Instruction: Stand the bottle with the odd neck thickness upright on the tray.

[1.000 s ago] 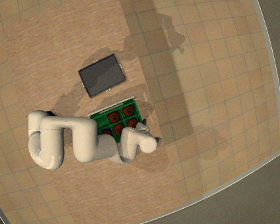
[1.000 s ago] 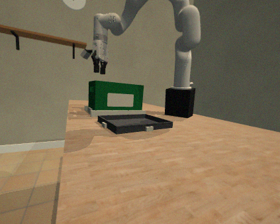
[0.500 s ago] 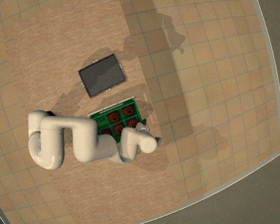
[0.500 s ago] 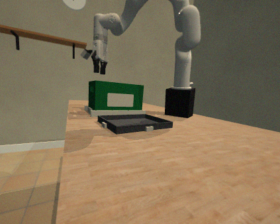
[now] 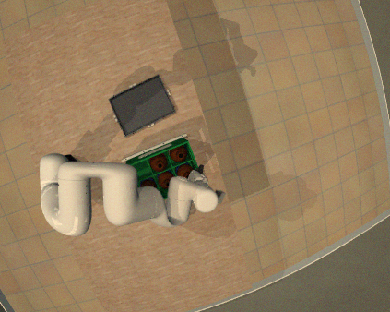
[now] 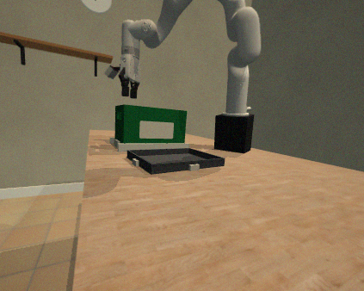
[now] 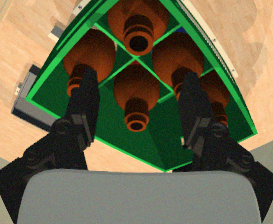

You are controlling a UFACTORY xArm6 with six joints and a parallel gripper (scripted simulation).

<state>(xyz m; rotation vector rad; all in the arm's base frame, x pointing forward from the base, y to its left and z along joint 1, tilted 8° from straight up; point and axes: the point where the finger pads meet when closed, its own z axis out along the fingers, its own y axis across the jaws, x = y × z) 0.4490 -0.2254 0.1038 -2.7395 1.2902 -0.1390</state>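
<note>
My hand is 150 mm above the green crate, 80 mm past it and 50 mm to the right of it. Also, from my hand: brown bottle 150 mm below, 90 mm to the left, 80 mm behind; then tray 340 mm to the left, 220 mm below, 40 mm behind.
</note>
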